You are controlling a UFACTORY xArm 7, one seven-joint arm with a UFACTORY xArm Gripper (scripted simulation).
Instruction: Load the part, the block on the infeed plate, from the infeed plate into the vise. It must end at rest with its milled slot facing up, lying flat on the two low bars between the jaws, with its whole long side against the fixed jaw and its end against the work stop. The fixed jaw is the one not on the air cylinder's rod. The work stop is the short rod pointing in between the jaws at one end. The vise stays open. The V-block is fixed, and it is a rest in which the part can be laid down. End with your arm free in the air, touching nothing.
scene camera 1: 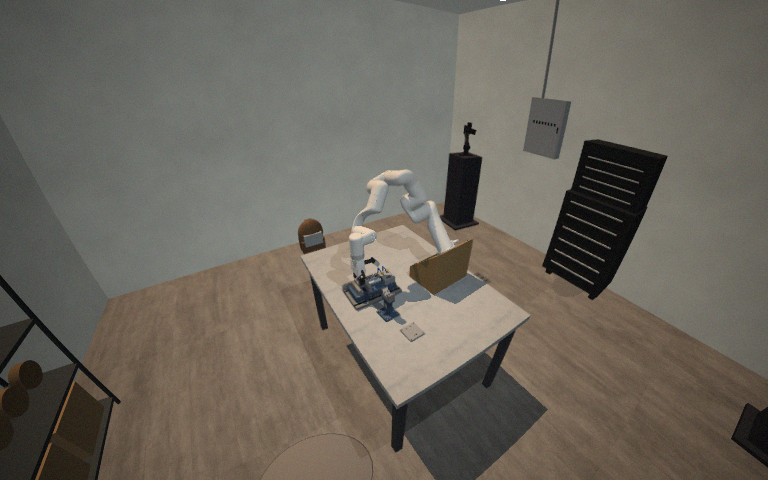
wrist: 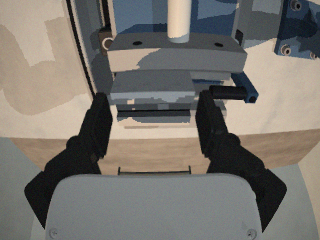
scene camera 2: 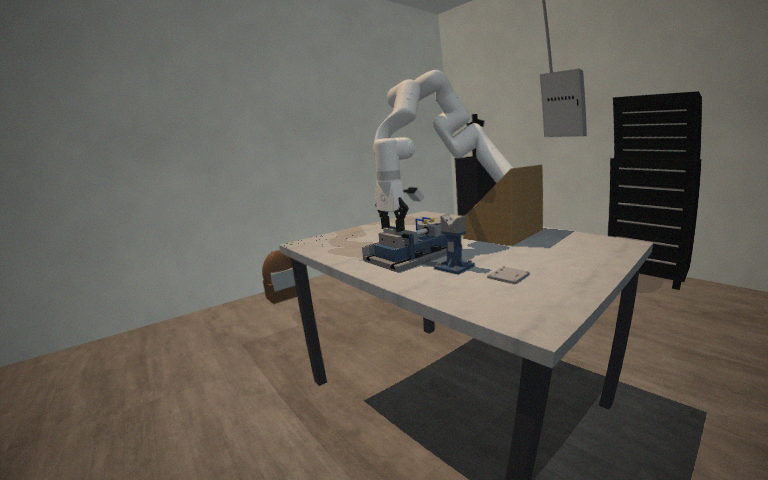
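Note:
I can see my gripper in the pictures, and a part is there too. The wrist view shows my gripper as well.

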